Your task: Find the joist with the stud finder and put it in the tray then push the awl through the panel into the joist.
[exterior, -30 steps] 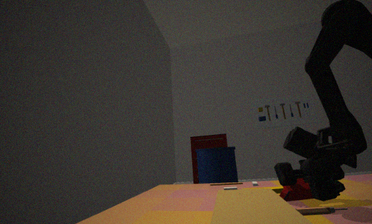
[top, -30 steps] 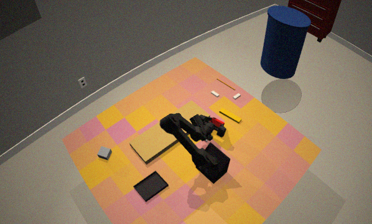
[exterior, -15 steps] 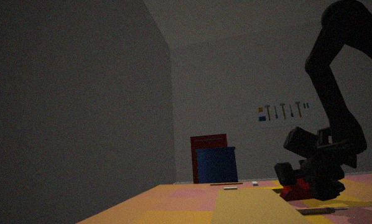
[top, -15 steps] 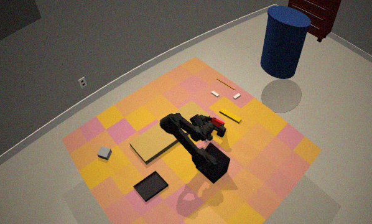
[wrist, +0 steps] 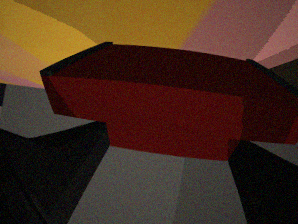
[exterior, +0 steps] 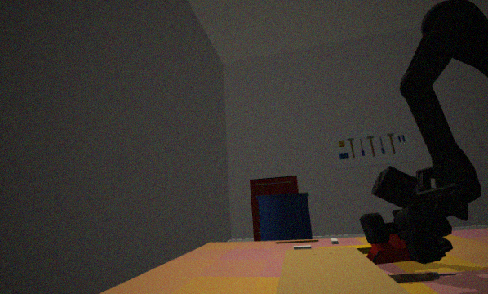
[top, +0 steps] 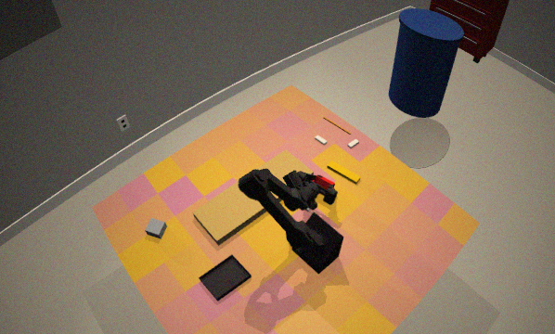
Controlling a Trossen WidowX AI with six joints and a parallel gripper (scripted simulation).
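The red stud finder is 10 mm below my gripper tip and 10 mm ahead of it. From my gripper tip the other things lie so: thin stick: 320 mm to the right, 260 mm ahead, 60 mm below; then awl: 120 mm to the left, 60 mm below, 30 mm behind; then yellow bar: 130 mm to the right, 50 mm below, 10 mm ahead.
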